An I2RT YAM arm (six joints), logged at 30 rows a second.
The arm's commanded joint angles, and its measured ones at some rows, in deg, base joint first. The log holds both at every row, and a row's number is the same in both.
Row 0, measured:
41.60 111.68 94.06 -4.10 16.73 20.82
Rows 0 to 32, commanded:
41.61 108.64 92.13 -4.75 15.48 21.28
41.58 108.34 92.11 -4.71 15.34 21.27
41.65 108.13 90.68 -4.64 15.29 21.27
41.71 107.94 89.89 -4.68 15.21 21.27
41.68 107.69 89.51 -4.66 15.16 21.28
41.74 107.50 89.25 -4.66 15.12 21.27
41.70 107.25 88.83 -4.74 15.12 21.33
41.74 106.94 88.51 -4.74 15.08 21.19
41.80 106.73 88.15 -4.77 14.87 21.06
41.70 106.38 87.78 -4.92 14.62 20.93
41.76 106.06 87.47 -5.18 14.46 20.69
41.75 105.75 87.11 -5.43 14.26 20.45
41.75 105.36 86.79 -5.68 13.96 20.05
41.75 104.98 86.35 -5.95 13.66 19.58
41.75 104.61 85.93 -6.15 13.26 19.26
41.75 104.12 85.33 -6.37 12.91 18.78
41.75 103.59 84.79 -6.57 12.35 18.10
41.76 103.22 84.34 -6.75 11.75 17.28
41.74 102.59 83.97 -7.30 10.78 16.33
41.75 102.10 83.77 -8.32 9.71 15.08
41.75 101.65 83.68 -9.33 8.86 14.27
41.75 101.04 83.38 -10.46 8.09 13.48
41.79 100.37 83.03 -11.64 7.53 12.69
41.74 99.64 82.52 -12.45 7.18 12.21
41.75 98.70 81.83 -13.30 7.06 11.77
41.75 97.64 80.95 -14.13 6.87 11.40
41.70 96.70 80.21 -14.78 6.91 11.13
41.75 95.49 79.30 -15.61 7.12 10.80
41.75 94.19 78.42 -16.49 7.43 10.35
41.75 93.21 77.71 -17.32 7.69 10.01
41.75 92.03 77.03 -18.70 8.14 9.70
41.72 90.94 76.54 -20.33 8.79 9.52
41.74 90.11 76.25 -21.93 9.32 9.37
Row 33, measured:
41.60 92.88 77.34 -16.10 8.36 11.03
